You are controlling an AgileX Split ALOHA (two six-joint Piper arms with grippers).
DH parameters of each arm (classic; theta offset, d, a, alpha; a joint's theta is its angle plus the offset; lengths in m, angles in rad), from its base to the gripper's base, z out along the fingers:
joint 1: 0 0.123 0 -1.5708
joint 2: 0.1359 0 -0.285 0
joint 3: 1.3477 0 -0.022 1.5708
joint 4: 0 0.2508 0 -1.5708
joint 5: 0 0 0.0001 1.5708
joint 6: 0 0.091 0 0
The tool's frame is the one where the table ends.
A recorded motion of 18 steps. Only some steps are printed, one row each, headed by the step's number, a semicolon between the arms.
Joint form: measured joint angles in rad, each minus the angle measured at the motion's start. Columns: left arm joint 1, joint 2, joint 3, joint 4, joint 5, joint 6; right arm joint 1, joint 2, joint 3, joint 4, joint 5, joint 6.
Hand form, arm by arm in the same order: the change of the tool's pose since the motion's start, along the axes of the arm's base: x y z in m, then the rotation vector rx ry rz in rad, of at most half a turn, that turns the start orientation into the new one. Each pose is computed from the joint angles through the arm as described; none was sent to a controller.
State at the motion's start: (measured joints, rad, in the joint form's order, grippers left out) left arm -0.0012 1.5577 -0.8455 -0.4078 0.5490 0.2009; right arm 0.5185 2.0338 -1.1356 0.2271 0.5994 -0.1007
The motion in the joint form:
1: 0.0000 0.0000 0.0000 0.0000 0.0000 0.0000; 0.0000 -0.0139 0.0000 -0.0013 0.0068 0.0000
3: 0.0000 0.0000 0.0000 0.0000 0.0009 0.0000; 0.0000 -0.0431 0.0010 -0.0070 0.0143 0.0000
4: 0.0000 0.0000 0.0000 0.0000 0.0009 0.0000; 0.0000 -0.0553 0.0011 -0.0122 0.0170 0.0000
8: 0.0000 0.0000 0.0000 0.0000 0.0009 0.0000; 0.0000 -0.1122 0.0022 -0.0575 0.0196 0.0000
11: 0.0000 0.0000 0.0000 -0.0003 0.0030 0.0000; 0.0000 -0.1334 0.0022 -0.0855 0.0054 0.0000
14: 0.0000 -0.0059 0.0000 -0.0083 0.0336 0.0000; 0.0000 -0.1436 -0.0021 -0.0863 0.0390 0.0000
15: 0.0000 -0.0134 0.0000 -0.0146 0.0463 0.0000; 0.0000 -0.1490 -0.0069 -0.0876 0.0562 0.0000
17: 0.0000 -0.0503 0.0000 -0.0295 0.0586 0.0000; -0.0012 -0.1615 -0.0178 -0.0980 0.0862 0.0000
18: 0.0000 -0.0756 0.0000 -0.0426 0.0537 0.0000; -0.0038 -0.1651 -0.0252 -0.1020 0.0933 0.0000
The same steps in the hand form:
1: 0.0000 0.0000 0.0000 0.0000 0.0000 0.0000; -0.0003 -0.0001 0.0050 0.0038 -0.0062 0.0020
3: -0.0001 0.0000 0.0000 -0.0002 0.0008 -0.0003; -0.0008 -0.0006 0.0152 0.0116 -0.0258 0.0072
4: -0.0001 0.0000 0.0000 -0.0002 0.0008 -0.0003; -0.0010 -0.0009 0.0196 0.0134 -0.0356 0.0113
8: -0.0001 0.0000 0.0000 -0.0002 0.0008 -0.0003; -0.0010 -0.0036 0.0396 0.0109 -0.0982 0.0423
11: -0.0002 -0.0001 -0.0001 -0.0009 0.0028 -0.0008; 0.0004 -0.0047 0.0474 0.0083 -0.1401 0.0588
14: -0.0031 -0.0014 0.0009 -0.0146 0.0249 -0.0061; -0.0018 -0.0056 0.0513 0.0019 -0.1224 0.0634
15: -0.0046 -0.0021 0.0028 -0.0227 0.0290 -0.0068; -0.0023 -0.0058 0.0540 -0.0008 -0.1162 0.0662
17: -0.0084 -0.0032 0.0131 -0.0379 0.0032 -0.0032; -0.0026 -0.0068 0.0603 -0.0085 -0.1133 0.0750
18: -0.0101 -0.0036 0.0205 -0.0479 -0.0267 0.0050; -0.0013 -0.0073 0.0632 -0.0090 -0.1181 0.0754

